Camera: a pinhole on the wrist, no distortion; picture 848 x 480 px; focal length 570.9 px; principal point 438.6 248.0 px. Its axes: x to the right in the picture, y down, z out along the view. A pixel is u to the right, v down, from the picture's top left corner.
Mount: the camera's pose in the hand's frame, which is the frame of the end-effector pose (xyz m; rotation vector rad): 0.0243 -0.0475 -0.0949 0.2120 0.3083 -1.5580
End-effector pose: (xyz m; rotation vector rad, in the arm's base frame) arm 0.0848 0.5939 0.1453 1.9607 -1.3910 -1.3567
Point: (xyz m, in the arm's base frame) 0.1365 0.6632 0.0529
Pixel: 616 44
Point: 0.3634 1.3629 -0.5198
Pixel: outside the picture
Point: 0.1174 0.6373 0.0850
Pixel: 426 46
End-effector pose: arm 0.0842 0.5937 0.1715 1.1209 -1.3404 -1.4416
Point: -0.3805 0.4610 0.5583
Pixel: outside the picture
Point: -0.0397 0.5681 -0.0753
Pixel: 705 318
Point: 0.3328 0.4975 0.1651
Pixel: behind the camera
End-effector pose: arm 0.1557 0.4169 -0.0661 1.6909 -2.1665 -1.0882
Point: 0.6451 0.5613 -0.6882
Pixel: outside the picture
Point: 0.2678 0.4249 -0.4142
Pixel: 685 264
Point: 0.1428 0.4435 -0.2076
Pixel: 330 202
